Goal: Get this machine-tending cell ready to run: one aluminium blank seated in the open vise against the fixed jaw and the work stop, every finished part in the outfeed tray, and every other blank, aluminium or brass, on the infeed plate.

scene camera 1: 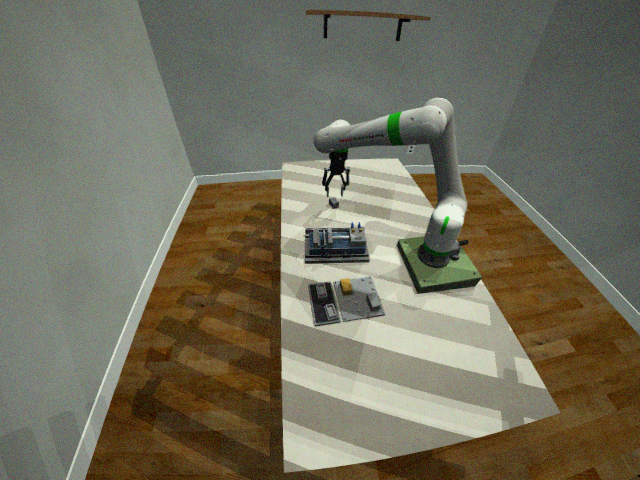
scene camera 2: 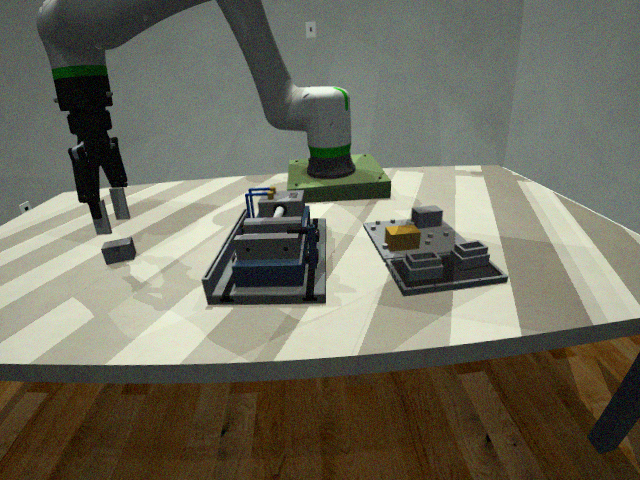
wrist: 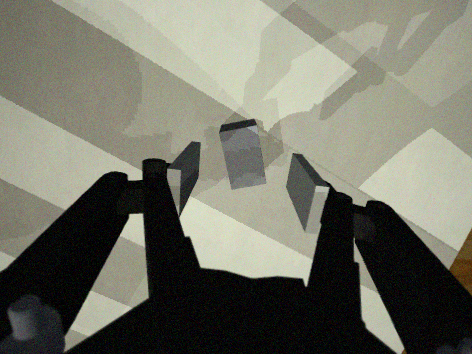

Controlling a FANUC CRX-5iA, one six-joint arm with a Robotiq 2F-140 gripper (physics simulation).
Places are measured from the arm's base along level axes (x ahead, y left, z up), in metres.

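Pixels of known places: gripper, between the fingertips: point(scene camera 1: 334, 195) point(scene camera 2: 114, 226) point(wrist: 244, 165); arm's base, origin of its link: point(scene camera 1: 433, 255) point(scene camera 2: 331, 171).
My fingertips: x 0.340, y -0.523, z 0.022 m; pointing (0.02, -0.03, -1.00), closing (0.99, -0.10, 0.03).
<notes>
Ahead of a thing's pixels: the offset from my fingertips to its middle. "spot": to the spot under its first point.
A grey aluminium-coloured blank {dz -0.057, dx +0.000, dy -0.007 m} point(scene camera 1: 333, 203) point(scene camera 2: 118, 250) point(wrist: 244, 157) lies on the table beyond the vise. My gripper point(scene camera 1: 334, 193) point(scene camera 2: 112, 223) point(wrist: 244, 165) is partly open and empty, above this blank, its fingers apart on either side in the wrist view. The vise {dz -0.026, dx +0.076, dy +0.332 m} point(scene camera 1: 358, 237) point(scene camera 2: 268, 276) shows no blank between its jaws. A brass blank {dz -0.050, dx +0.100, dy +0.579 m} point(scene camera 1: 345, 286) point(scene camera 2: 402, 238) and a grey blank {dz -0.049, dx +0.014, dy +0.673 m} point(scene camera 1: 373, 301) point(scene camera 2: 427, 216) stand on the infeed plate {dz -0.072, dx +0.059, dy +0.627 m} point(scene camera 1: 356, 308) point(scene camera 2: 442, 243). Two finished parts {spot: dz -0.049, dx +0.204, dy +0.579 m} point(scene camera 1: 321, 291) {spot: dz -0.044, dx +0.204, dy +0.667 m} point(scene camera 2: 470, 254) with pockets sit in the dark outfeed tray point(scene camera 2: 449, 285).
The vise stands between the loose blank and the infeed plate and tray. A dark work stop arm point(scene camera 2: 311, 248) rises at its side, and blue hoses {spot: dz +0.011, dx -0.009, dy +0.284 m} point(scene camera 2: 248, 204) stand up at its rear end. The robot's green base point(scene camera 1: 444, 276) point(scene camera 2: 338, 188) is on the table beside the vise.
</notes>
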